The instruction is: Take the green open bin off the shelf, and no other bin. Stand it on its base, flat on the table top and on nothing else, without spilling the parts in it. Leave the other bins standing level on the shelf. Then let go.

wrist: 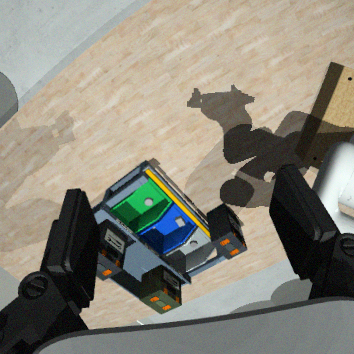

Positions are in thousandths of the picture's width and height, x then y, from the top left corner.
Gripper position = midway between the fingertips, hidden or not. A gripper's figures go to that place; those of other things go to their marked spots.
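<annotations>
Gripper (518, 564), 0.13 m from the lens. Green open bin (371, 595) and light grey bin (518, 727): marked spots 0.25 m apart. Green open bin, 0.84 m from the lens. Blue bin (473, 662), 0.89 m from the lens. Light grey bin, 0.96 m from the lens.
</annotations>
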